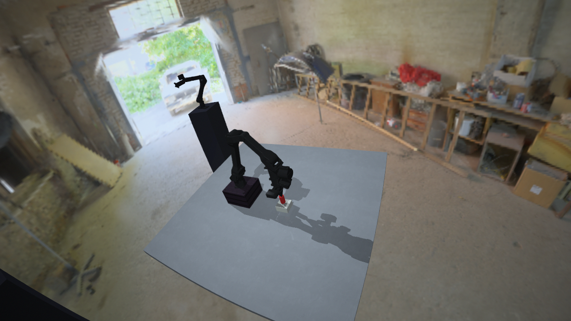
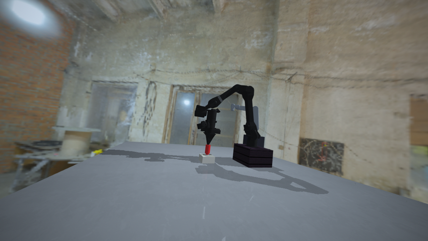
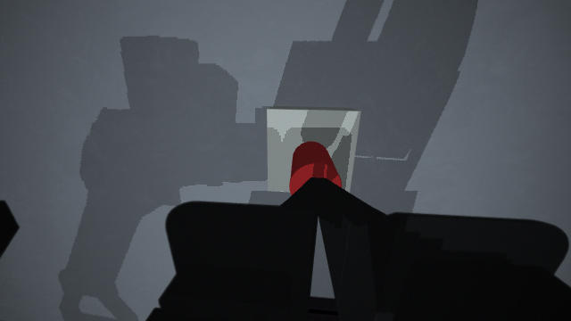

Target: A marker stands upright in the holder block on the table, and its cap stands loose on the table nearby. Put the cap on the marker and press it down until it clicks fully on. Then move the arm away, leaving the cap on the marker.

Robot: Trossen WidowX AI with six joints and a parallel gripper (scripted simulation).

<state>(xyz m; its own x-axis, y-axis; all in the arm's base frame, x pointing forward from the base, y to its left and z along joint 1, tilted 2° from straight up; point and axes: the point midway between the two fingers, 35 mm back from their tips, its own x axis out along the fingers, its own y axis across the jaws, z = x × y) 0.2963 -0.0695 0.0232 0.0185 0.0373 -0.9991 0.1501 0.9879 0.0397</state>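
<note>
Now: the marker cap 30 mm below my gripper tip. Also, from my gripper tip: holder block (80 mm below).
</note>
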